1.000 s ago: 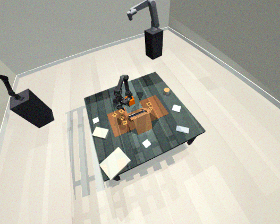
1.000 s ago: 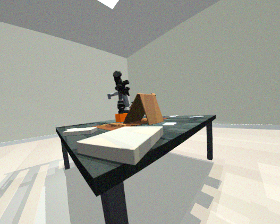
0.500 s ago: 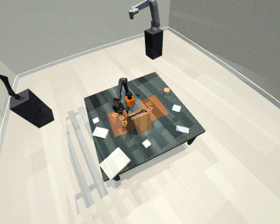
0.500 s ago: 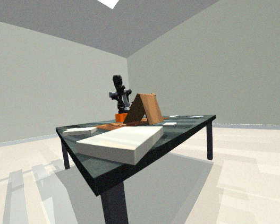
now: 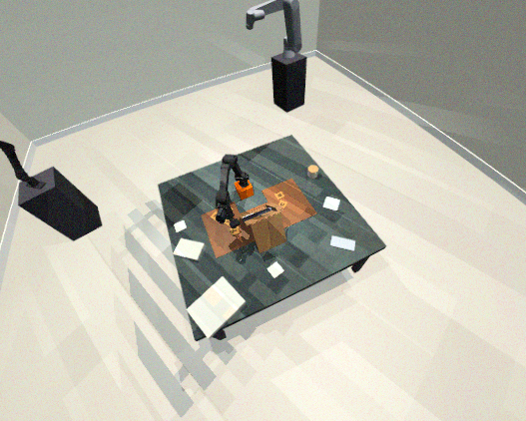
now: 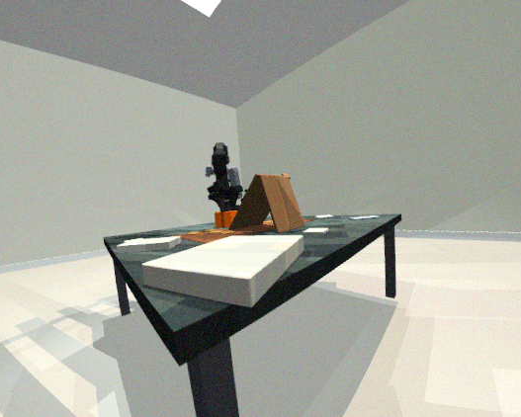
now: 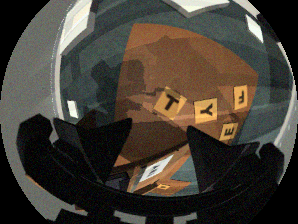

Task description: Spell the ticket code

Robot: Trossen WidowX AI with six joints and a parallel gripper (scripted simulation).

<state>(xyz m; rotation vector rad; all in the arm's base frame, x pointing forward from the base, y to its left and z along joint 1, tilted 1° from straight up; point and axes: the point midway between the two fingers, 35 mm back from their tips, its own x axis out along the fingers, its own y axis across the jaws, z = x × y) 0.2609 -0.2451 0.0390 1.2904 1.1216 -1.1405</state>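
Right now my gripper tip is 120 mm to the right of the white ticket and 10 mm above it. From my gripper tip the other things lie so: yellow letter tile (10 mm ahead, 400 mm to the left, 100 mm below); then flat white slab (70 mm behind, 330 mm to the right, 90 mm below); then mat (60 mm behind, 210 mm to the left, 100 mm below).
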